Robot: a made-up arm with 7 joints.
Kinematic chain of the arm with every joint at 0, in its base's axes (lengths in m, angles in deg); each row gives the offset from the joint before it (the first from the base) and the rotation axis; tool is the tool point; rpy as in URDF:
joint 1: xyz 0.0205 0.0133 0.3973 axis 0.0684 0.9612 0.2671
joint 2: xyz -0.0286 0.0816 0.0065 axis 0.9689 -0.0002 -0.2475
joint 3: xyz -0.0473 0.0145 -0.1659 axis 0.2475 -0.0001 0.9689
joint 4: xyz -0.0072 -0.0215 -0.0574 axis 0.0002 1 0
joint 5: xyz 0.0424 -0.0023 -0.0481 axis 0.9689 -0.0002 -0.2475
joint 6: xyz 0.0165 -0.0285 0.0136 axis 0.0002 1 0
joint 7: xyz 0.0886 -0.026 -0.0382 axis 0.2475 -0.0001 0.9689
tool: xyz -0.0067 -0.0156 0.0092 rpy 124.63 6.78 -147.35
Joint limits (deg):
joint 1: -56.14..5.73
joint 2: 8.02..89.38
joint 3: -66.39..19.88
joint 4: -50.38..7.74
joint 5: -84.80..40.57
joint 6: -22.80..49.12
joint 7: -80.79..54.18
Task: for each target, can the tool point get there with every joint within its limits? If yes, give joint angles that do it. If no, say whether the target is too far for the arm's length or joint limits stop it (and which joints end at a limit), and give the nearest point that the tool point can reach.
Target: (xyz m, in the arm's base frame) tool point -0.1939 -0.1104 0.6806
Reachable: no: joint limits stop it (at a limit: joint 1, joint 2, joint 3, joint 4, joint 6, joint 7) | nearest point -0.0856 0.0007 0.3257 | short by 0.387 m
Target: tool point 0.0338 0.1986 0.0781
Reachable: yes | joints -1.02 34.90 -8.27 1.91 5.47 33.88 -20.45
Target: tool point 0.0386 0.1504 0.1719
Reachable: yes | joints -16.81 54.24 -47.82 -27.59 -16.06 5.37 -33.34
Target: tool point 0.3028 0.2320 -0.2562
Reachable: no: too far | nearest point 0.1809 0.1691 0.0408 | short by 0.327 m
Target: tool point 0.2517 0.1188 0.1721
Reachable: yes | joints -36.24 26.98 -1.63 -1.47 16.30 7.16 -23.89
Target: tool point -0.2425 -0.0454 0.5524
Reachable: no: joint limits stop it (at a limit: joint 1, joint 2, joint 3, joint 4, joint 6, joint 7) | nearest point -0.0897 -0.0048 0.3224 | short by 0.279 m
